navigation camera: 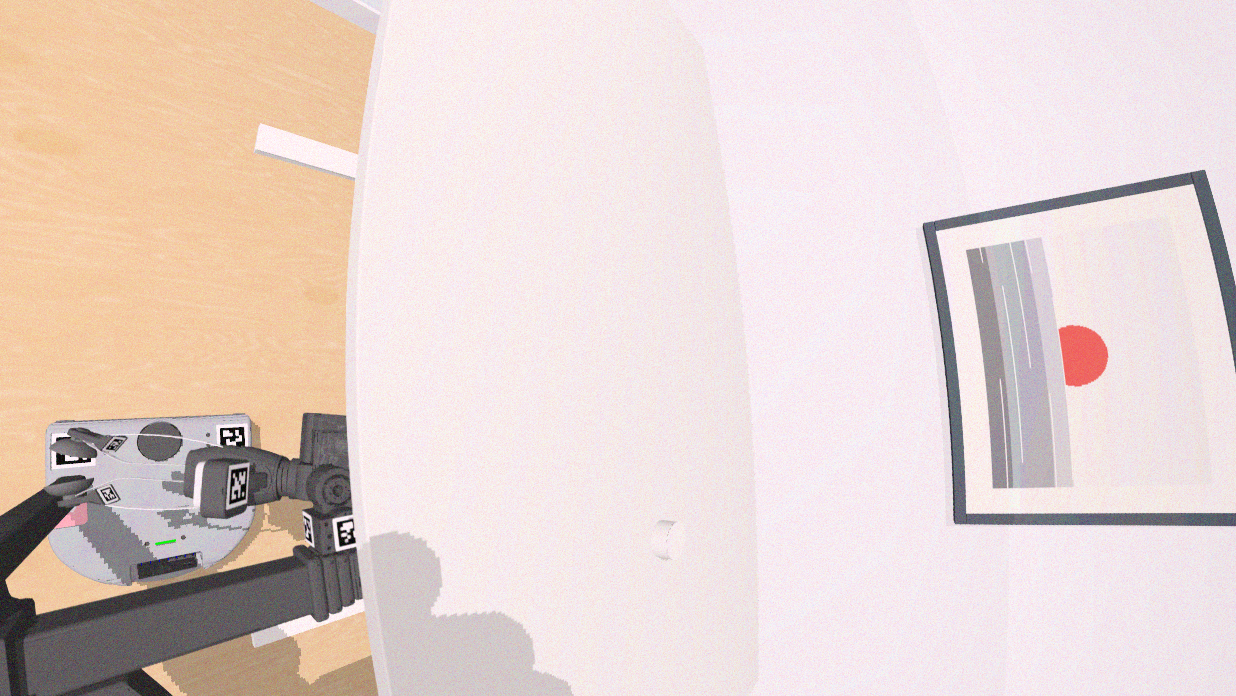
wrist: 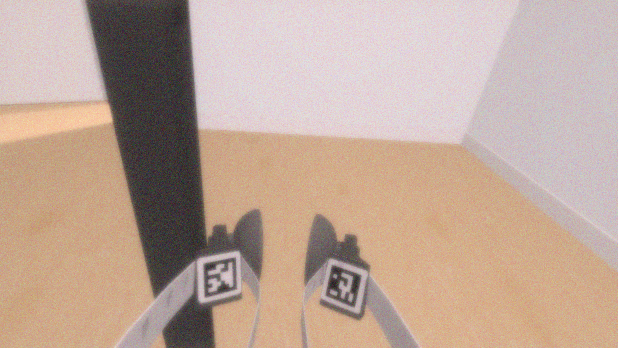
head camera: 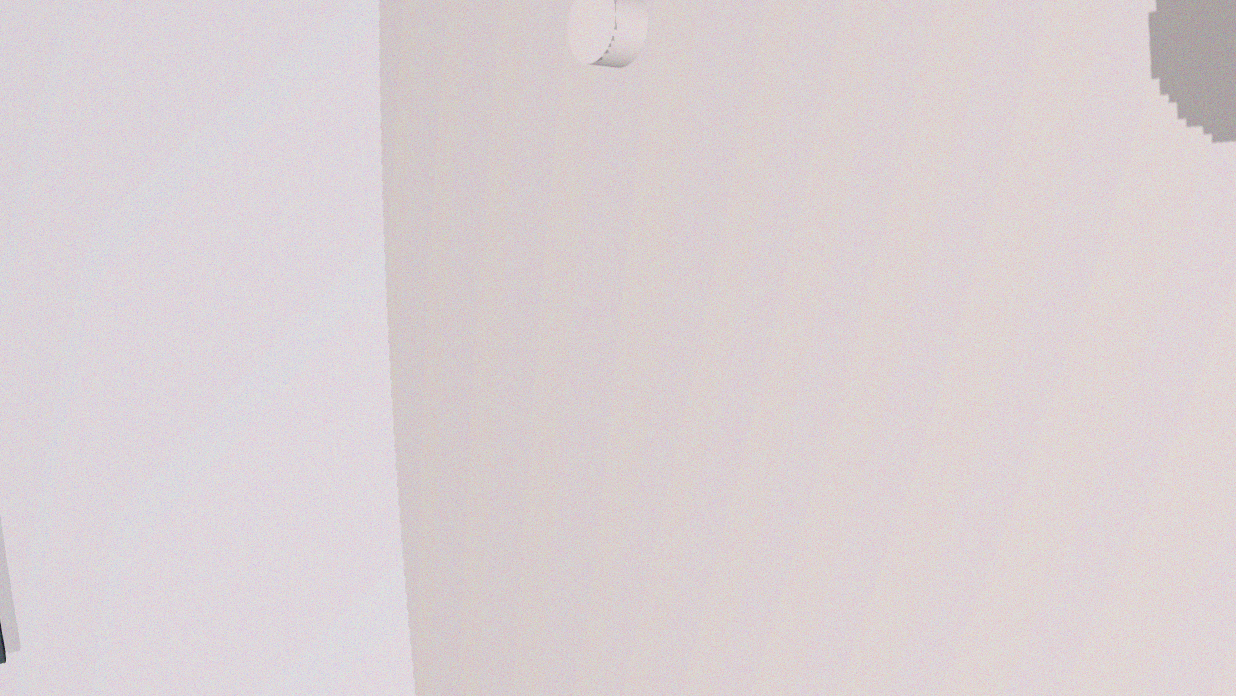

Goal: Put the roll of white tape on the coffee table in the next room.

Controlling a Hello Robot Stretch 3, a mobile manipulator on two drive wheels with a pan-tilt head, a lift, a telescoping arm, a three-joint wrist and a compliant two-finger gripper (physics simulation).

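Seen in the pictures: gripper, fingertip midpoint: [navigation camera: 50, 466] [wrist: 285, 236]; robot's base, link origin: [navigation camera: 160, 439].
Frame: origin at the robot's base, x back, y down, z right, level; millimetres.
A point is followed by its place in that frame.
A small roll of white tape [head camera: 629, 36] {x 128, y -962, z 467 mm} [navigation camera: 666, 539] {x 131, y -973, z 465 mm} stands on the white table top [head camera: 778, 389] {x -73, y -950, z 367 mm} [navigation camera: 536, 302] {x -149, y -950, z 293 mm}; in the head camera view it is cut off by the top edge. My gripper [navigation camera: 71, 465] {x -9, y -603, z -93 mm} [wrist: 285, 236] {x -9, y -603, z -93 mm} is open, with its two dark fingertips apart and nothing between them. It hangs above my base and the wooden floor [wrist: 400, 200] {x -626, y 0, z -954 mm}, off the long edge of the table top and well away from the tape. The coffee table does not show in these views.
The arm [navigation camera: 172, 609] {x 88, y -823, z 4 mm} and the wrist lie close beside the table edge. Two white table feet [navigation camera: 307, 153] show at floor level. A framed picture [navigation camera: 948, 371] {x -43, y -1335, z 879 mm} hangs on the wall beyond the table. A dark mast [wrist: 155, 150] {x 65, y -645, z -116 mm} stands left of the fingers in the wrist view.
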